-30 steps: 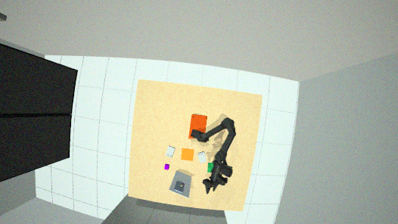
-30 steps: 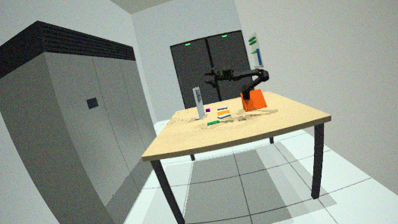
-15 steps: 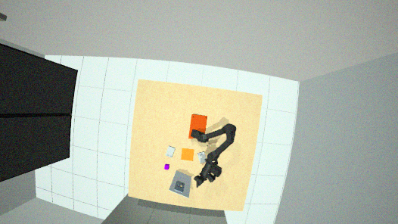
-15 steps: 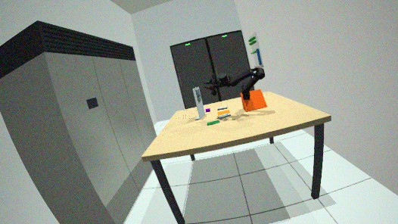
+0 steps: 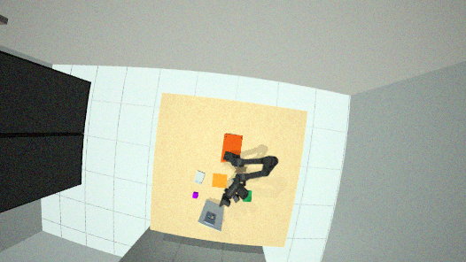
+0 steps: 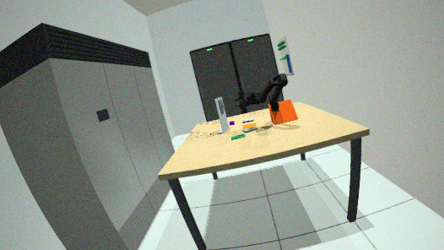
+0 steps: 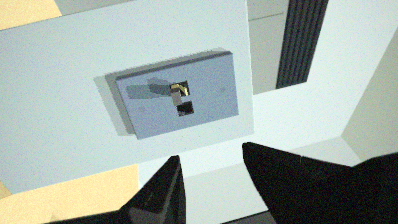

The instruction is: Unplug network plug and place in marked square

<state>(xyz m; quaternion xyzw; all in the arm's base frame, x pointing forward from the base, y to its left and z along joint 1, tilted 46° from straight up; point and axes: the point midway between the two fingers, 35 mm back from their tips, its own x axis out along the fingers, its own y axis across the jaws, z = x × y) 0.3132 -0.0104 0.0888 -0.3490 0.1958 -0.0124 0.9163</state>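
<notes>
The plug lies 12 cm ahead of my gripper tip, 3 cm to the right of it and 1 cm below it. The rest, counted from my gripper tip: green patch (1 cm behind, 22 cm to the left, 23 cm below); then grey upright panel (14 cm ahead, 4 cm to the right, 9 cm below); then yellow-orange marked square (8 cm behind, 5 cm to the right, 23 cm below).
</notes>
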